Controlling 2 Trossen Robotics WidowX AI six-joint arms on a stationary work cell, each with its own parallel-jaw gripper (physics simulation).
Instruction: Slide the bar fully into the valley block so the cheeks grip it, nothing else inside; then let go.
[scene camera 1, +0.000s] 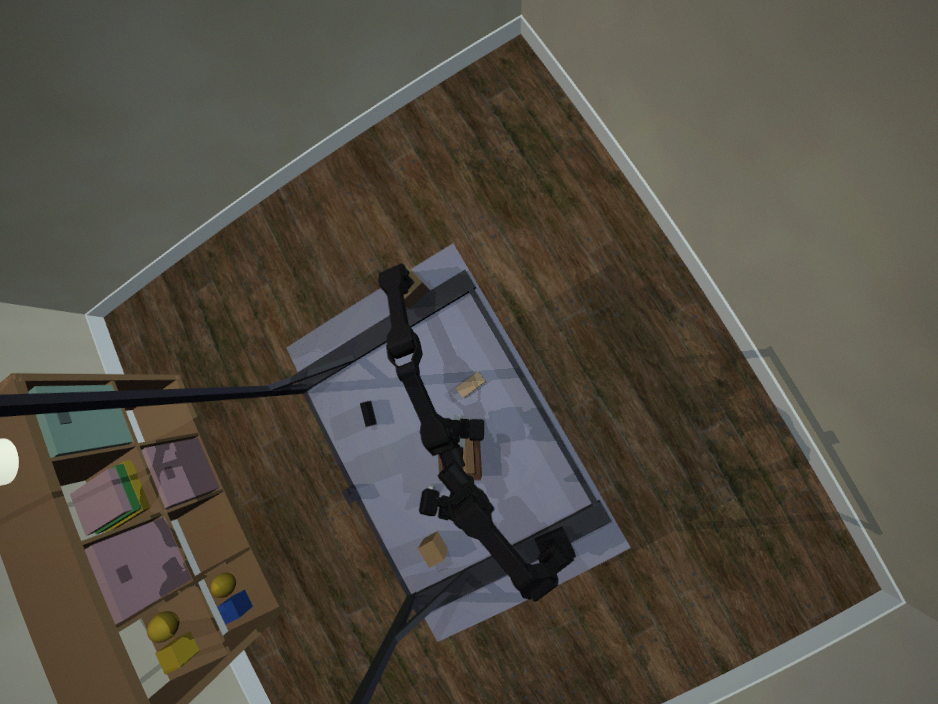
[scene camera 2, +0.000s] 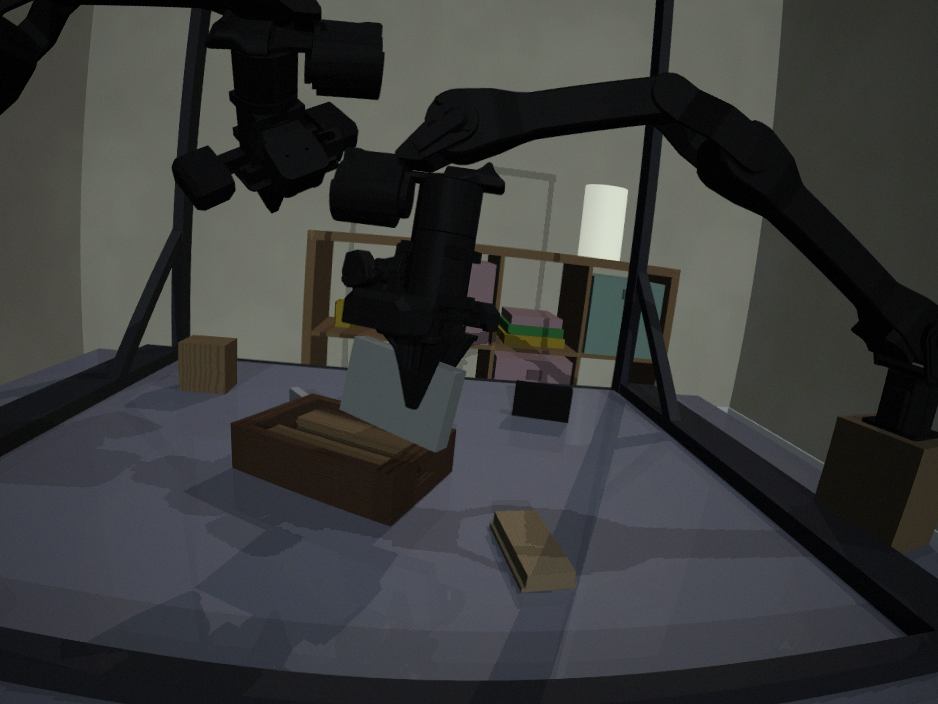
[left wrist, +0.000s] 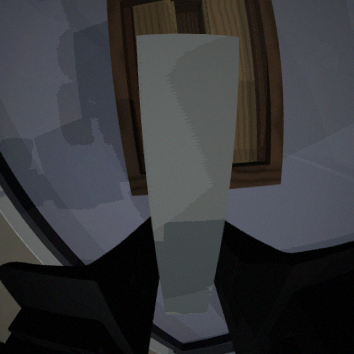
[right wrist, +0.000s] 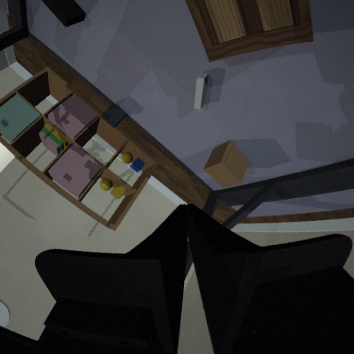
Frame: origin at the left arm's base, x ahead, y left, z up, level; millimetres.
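Seen in the pictures: left gripper, fingertip midpoint: (scene camera 1: 460, 425) (scene camera 2: 418, 406) (left wrist: 181, 215); right gripper, fingertip midpoint: (scene camera 1: 441, 513) (scene camera 2: 272, 210) (right wrist: 185, 210); left arm's base, origin of the base link: (scene camera 1: 401, 282) (scene camera 2: 901, 429); right arm's base, origin of the base link: (scene camera 1: 555, 549).
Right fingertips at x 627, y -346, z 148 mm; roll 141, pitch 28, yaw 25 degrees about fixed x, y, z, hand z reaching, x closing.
Note:
Offsets run from my right fingertips to a thing's top centre.
The light grey bar {dx -132, dy +154, dz -117 mm} (scene camera 2: 365, 382) (left wrist: 190, 125) is a flat slab, tilted over the right end of the valley block in scene camera 2. The valley block {dx -88, dy +95, dz -219 mm} (scene camera 1: 476, 458) (scene camera 2: 310, 469) (left wrist: 278, 100) (right wrist: 260, 46) is a dark brown open box with two light wooden cheeks and a gap between them. The bar hides part of the gap; whether its lower edge touches the block cannot be told. My left gripper (scene camera 2: 414, 394) (left wrist: 181, 215) is shut on the bar. My right gripper (scene camera 2: 273, 203) (right wrist: 185, 210) is shut and empty, high above the table.
A wooden wedge-like piece {dx -227, dy +274, dz -254 mm} (scene camera 1: 470, 384) (scene camera 2: 534, 549) lies apart from the block. A wooden cube {dx +103, dy -202, dz -195 mm} (scene camera 1: 432, 549) (scene camera 2: 207, 365) (right wrist: 226, 165), a black block {dx -400, dy -69, dz -220 mm} (scene camera 1: 368, 413) (scene camera 2: 542, 400) and a small grey piece {dx -46, dy -98, dz -245 mm} (right wrist: 200, 92) also lie on the table. Dark frame posts stand around.

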